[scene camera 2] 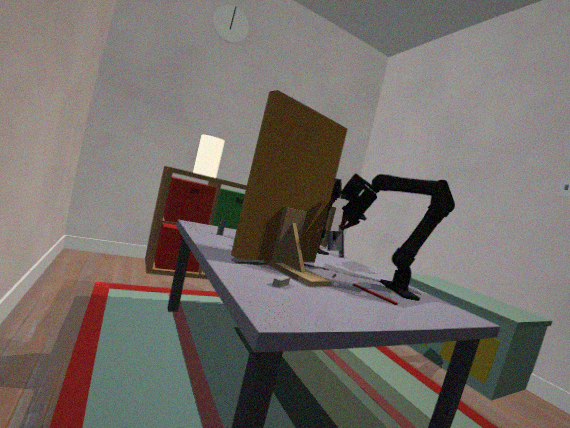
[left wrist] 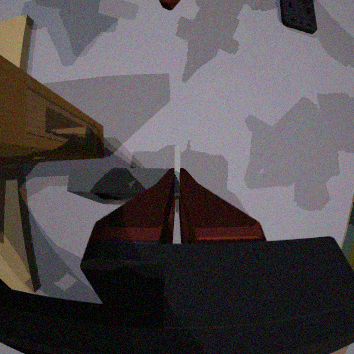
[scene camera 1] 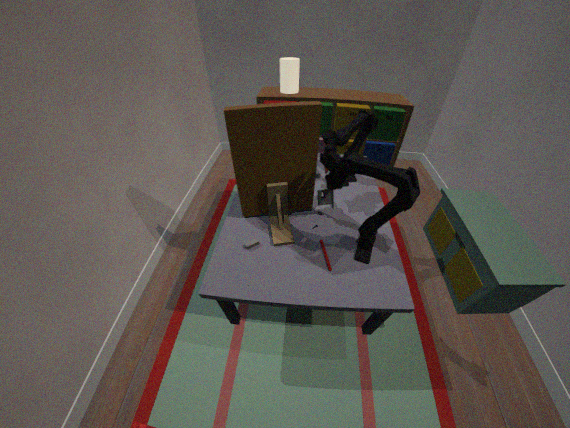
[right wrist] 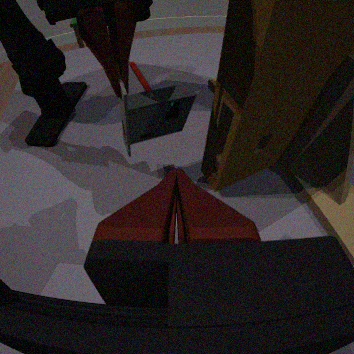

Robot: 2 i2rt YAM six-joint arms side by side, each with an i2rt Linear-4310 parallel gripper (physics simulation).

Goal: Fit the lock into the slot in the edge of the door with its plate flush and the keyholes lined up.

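Places are measured from the left arm's base along level axes (x right, y back, z down), in metres.
Where they show: left gripper, fingertip midpoint: (scene camera 2: 341, 229) (left wrist: 176, 176) (scene camera 1: 332, 187) (right wrist: 122, 95); right gripper, fingertip midpoint: (left wrist: 164, 6) (scene camera 1: 325, 172) (right wrist: 176, 176); left arm's base, link origin: (scene camera 2: 398, 290) (scene camera 1: 365, 246) (right wrist: 58, 111).
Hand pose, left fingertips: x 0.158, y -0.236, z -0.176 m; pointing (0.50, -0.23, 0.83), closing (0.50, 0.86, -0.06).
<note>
Things, the pixels of their top centre, and the offset from my left fingertips. "pt": a spot on its surface instead. Level surfaces: height alone.
- brown door, top centre: (scene camera 2: 312, 111) (scene camera 1: 273, 104) dx -0.114, dy -0.258, dz -0.405 m
- slot, surface spot: (left wrist: 70, 126) pt dx -0.012, dy -0.119, dz +0.090 m
- keyhole, surface spot: (right wrist: 263, 142) pt dx -0.032, dy -0.163, dz +0.080 m
- red rod, top centre: (right wrist: 140, 77) (scene camera 2: 374, 292) (scene camera 1: 325, 254) dx -0.283, dy +0.069, dz +0.170 m
- small grey block, top centre: (scene camera 2: 282, 277) (scene camera 1: 251, 242) dx -0.371, dy -0.273, dz +0.154 m
- table, surface height: dz +0.176 m
- small dark piece, top centre: (scene camera 1: 315, 226) dx -0.139, dy -0.033, dz +0.166 m
The brown door (scene camera 1: 275, 155) (scene camera 2: 295, 170) (left wrist: 30, 115) (right wrist: 295, 75) stands upright, with the slot (left wrist: 70, 126) (right wrist: 226, 130) in its narrow edge. A keyhole (right wrist: 263, 142) shows in its face. My left gripper (scene camera 2: 342, 228) (left wrist: 176, 176) (right wrist: 122, 95) is shut on the grey lock (scene camera 1: 325, 197) (scene camera 2: 334, 241) (left wrist: 120, 184) (right wrist: 160, 119), gripping the top of its thin plate. The plate hangs nearly upright and the body points toward the door. In the right wrist view a gap shows between body and door edge. My right gripper (right wrist: 176, 176) is shut and empty, facing the lock; its fingertips also show in the left wrist view.
A wooden stand (scene camera 1: 283, 236) (scene camera 2: 315, 280) supports the door. A red rod (scene camera 1: 325, 256) (scene camera 2: 375, 294) (right wrist: 140, 76) and a small grey block (scene camera 1: 251, 244) (scene camera 2: 281, 282) lie on the table (scene camera 1: 300, 287) (scene camera 2: 350, 320). A small dark piece (scene camera 1: 315, 227) lies between stand and left arm.
</note>
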